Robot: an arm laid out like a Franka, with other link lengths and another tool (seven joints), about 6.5 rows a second.
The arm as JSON. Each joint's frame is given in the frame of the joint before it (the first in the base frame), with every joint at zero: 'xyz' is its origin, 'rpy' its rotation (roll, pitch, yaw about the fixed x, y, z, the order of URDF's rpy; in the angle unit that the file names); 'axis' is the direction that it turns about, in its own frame. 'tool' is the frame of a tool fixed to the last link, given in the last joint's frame.
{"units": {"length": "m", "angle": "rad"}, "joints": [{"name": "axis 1", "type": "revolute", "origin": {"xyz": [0.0, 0.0, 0.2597], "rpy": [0.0, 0.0, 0.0]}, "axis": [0.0, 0.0, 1.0]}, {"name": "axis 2", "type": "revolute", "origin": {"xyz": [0.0, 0.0, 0.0], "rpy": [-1.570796, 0.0, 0.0]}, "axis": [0.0, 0.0, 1.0]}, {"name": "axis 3", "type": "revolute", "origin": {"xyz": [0.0, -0.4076, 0.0], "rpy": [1.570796, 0.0, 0.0]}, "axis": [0.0, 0.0, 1.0]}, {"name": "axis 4", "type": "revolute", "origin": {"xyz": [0.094, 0.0, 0.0], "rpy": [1.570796, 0.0, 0.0]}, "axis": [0.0, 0.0, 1.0]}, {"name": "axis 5", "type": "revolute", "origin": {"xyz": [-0.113, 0.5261, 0.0], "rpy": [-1.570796, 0.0, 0.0]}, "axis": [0.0, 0.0, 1.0]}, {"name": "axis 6", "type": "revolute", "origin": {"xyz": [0.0, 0.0, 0.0], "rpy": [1.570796, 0.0, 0.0]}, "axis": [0.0, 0.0, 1.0]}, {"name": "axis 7", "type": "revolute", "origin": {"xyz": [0.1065, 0.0, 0.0], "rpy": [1.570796, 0.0, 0.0]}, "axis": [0.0, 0.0, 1.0]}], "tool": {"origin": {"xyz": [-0.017, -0.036, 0.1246], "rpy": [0.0, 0.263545, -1.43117]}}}
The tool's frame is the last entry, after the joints.
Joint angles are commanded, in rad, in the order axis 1, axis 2, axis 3, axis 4, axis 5, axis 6, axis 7. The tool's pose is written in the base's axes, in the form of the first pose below.
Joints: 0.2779, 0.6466, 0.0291, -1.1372, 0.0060, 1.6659, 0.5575
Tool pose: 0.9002, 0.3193, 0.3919, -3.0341, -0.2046, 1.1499
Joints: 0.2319, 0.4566, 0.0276, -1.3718, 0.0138, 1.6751, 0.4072
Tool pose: 0.8476, 0.2632, 0.4213, -2.9945, -0.2032, 1.2450
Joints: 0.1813, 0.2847, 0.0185, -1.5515, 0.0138, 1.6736, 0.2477
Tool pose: 0.7955, 0.2009, 0.4574, -2.9803, -0.2162, 1.3420
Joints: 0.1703, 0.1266, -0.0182, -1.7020, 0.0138, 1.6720, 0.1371
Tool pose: 0.7415, 0.1543, 0.4899, -2.9838, -0.2284, 1.4052
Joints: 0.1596, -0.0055, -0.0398, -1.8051, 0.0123, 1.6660, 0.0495
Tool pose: 0.6942, 0.1220, 0.5233, -3.0038, -0.2481, 1.4646
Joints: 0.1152, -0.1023, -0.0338, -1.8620, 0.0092, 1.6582, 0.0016
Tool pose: 0.6612, 0.0903, 0.5544, -3.0357, -0.2602, 1.4826
